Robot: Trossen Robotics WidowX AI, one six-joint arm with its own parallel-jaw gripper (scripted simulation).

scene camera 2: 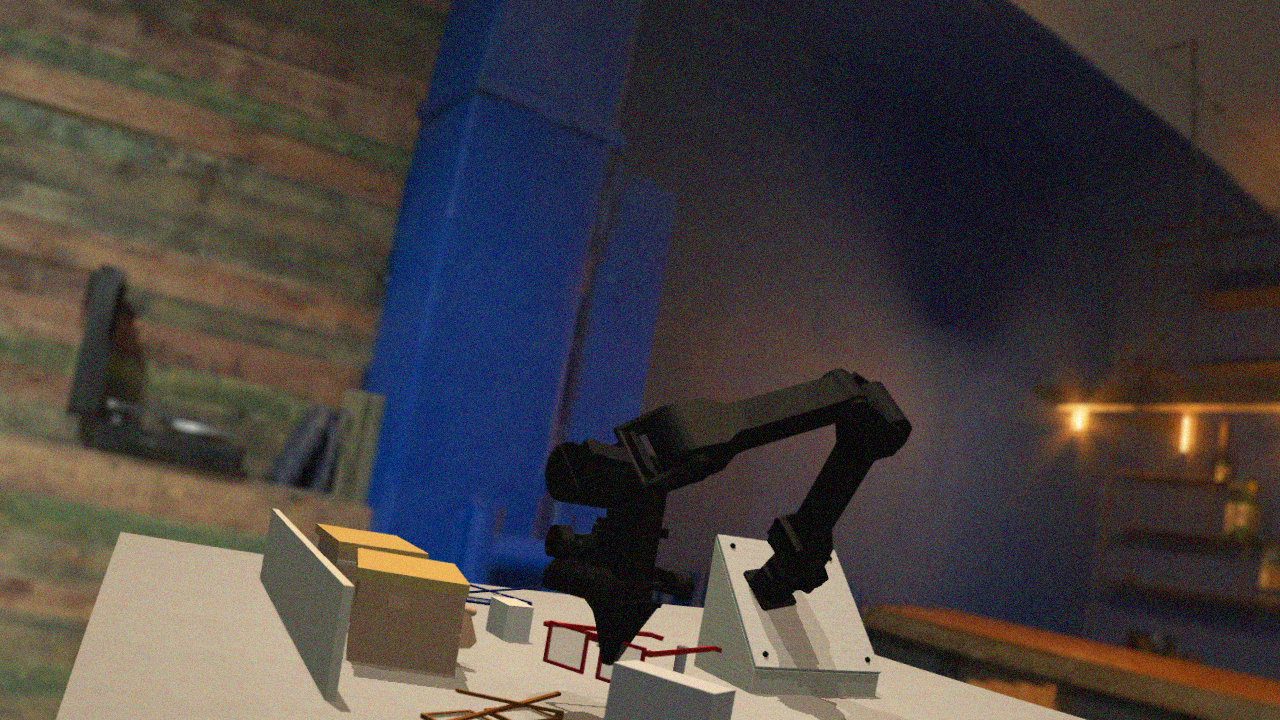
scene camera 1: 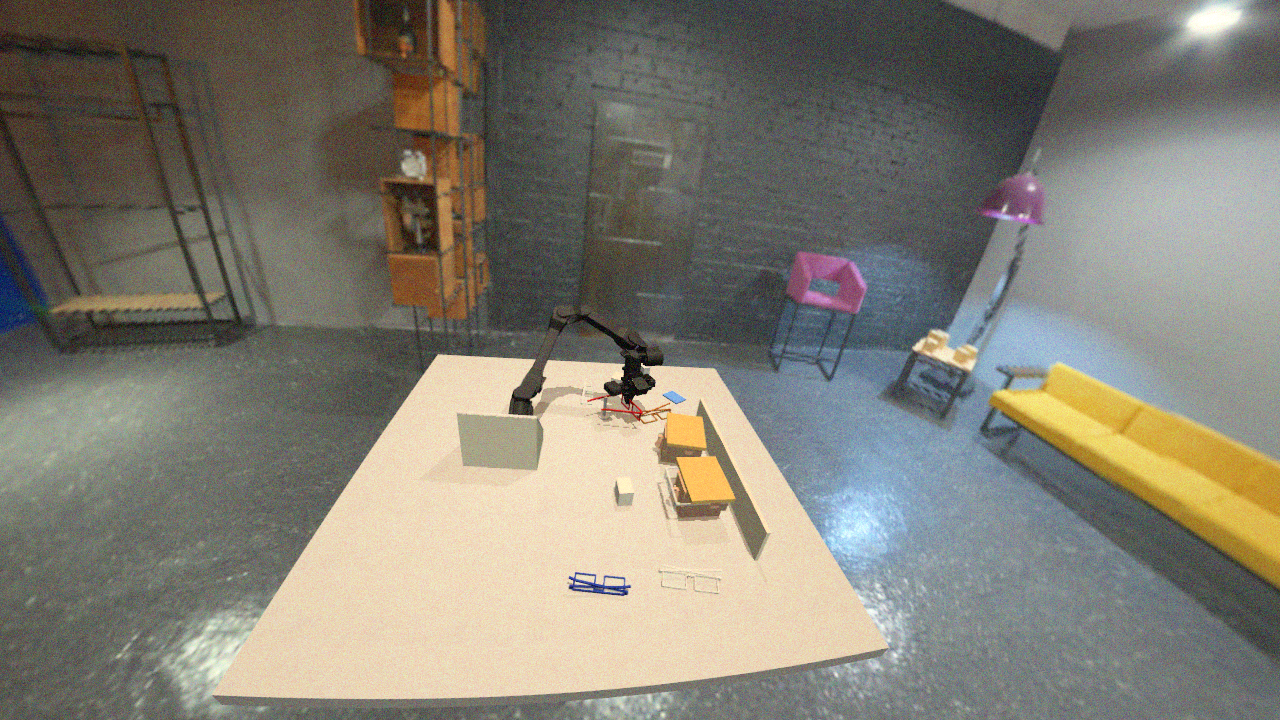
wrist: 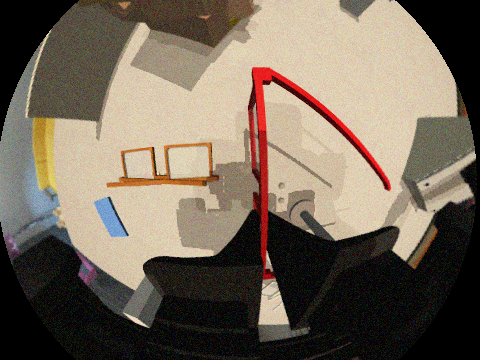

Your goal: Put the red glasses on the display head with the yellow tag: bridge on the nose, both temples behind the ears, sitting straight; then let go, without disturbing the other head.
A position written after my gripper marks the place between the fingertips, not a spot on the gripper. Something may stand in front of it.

Observation:
I see my gripper [scene camera 2: 608, 664], a blue tag [wrist: 107, 212], a white cube [scene camera 2: 510, 619], a long grey wall [scene camera 2: 313, 599], a head [scene camera 1: 700, 480] and a head [scene camera 2: 408, 612].
My gripper shows as well in scene camera 1 [scene camera 1: 627, 404] and in the wrist view [wrist: 258, 214]. The long grey wall is seen too in scene camera 1 [scene camera 1: 755, 530]. Scene camera 2 misses the blue tag: it is out of frame.

